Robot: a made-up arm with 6 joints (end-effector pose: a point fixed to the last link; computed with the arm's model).
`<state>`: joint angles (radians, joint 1 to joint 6).
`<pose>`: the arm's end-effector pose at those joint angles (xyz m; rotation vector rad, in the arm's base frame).
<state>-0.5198 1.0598 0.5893 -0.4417 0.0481 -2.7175</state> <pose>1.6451 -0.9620 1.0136 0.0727 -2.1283 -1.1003</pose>
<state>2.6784 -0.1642 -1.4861 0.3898 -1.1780 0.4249</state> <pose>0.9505 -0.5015 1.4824 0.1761 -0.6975 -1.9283</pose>
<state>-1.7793 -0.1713 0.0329 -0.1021 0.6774 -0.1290</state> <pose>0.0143 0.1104 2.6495 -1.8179 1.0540 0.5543</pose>
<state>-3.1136 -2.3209 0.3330 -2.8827 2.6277 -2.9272</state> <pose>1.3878 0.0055 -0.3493 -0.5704 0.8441 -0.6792</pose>
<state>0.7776 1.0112 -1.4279 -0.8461 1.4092 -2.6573</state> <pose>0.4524 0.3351 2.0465 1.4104 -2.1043 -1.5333</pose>
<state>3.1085 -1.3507 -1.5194 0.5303 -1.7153 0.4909</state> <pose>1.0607 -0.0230 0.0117 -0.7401 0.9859 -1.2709</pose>
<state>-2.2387 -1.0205 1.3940 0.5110 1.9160 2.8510</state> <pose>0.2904 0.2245 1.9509 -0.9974 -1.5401 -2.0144</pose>
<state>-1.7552 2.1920 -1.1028 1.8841 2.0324 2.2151</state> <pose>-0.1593 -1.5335 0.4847 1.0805 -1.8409 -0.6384</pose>
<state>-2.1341 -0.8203 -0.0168 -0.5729 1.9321 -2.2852</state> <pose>0.5872 1.0512 2.0176 0.7954 1.5672 0.5040</pose>
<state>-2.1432 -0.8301 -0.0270 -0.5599 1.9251 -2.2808</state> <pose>0.6085 1.0613 2.0013 0.7904 1.5898 0.4797</pose>
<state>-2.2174 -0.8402 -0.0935 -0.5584 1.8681 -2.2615</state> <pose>0.7208 1.0586 1.9563 0.8034 1.6342 0.2991</pose>
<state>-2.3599 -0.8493 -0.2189 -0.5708 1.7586 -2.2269</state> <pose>0.9290 1.0094 1.8727 0.8411 1.6972 -0.0441</pose>
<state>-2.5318 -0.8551 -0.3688 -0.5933 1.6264 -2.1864</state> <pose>1.1647 0.8879 1.7620 0.8970 1.7611 -0.4536</pose>
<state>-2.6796 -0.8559 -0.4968 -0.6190 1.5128 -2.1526</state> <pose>1.3403 0.7340 1.6598 0.9519 1.8074 -0.8013</pose>
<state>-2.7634 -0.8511 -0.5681 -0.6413 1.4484 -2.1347</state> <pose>1.4210 0.6285 1.6057 0.9870 1.8227 -0.9954</pose>
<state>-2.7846 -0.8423 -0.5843 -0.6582 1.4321 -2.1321</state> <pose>1.4323 0.5989 1.6042 0.9999 1.8098 -1.0424</pose>
